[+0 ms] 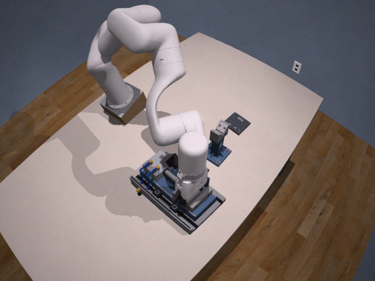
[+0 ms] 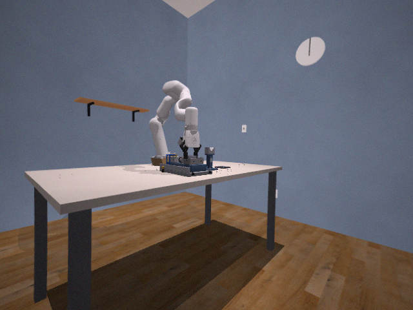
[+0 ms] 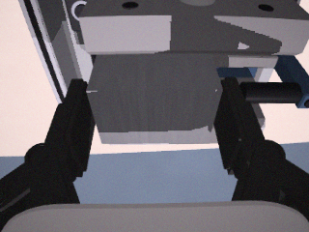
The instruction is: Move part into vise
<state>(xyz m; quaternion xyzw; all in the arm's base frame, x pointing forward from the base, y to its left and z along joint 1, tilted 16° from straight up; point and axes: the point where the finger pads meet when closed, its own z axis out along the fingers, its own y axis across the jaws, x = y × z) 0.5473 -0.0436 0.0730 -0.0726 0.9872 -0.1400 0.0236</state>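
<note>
The part lies 2 cm below my hand. From my hand the other things lie so: fixed jaw 3 cm ahead, 2 cm to the left, 3 cm below; work stop 1 cm behind, 7 cm to the left, 2 cm below; moving jaw 4 cm behind, 1 cm to the left, 3 cm below.
</note>
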